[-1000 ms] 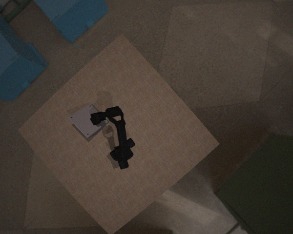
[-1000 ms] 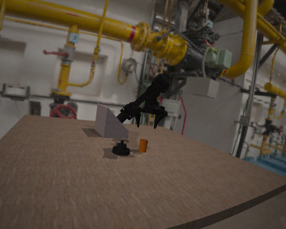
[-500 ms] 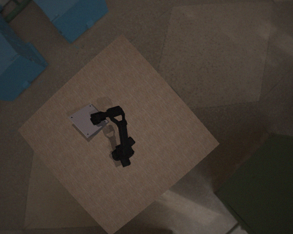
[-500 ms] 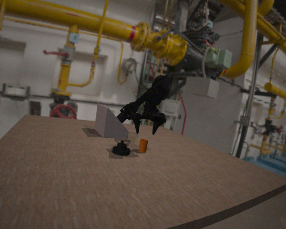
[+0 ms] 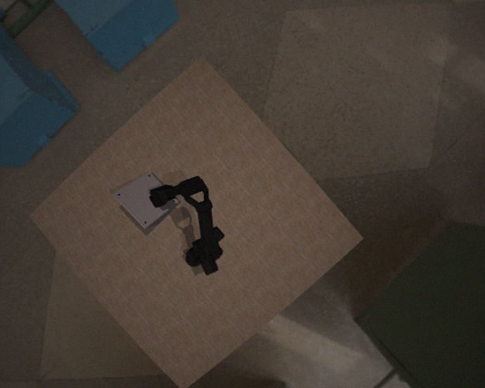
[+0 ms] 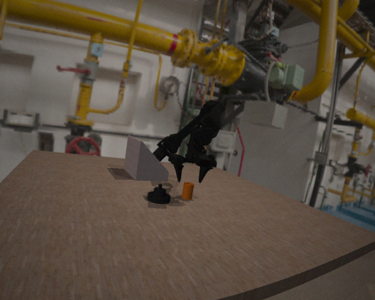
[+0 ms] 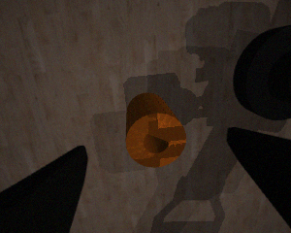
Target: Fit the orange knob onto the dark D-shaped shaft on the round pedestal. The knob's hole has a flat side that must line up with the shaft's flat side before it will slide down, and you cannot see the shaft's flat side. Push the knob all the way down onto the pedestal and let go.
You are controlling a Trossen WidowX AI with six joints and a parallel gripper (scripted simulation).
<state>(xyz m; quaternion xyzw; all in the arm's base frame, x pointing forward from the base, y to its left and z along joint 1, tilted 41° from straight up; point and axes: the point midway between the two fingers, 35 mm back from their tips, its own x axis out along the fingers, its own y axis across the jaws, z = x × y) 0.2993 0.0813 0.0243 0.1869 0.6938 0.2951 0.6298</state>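
Now: gripper tip 4 cm above the orange knob. Round my gripper tip: dark round pedestal (13 cm to the right, 4 cm below, 4 cm ahead).
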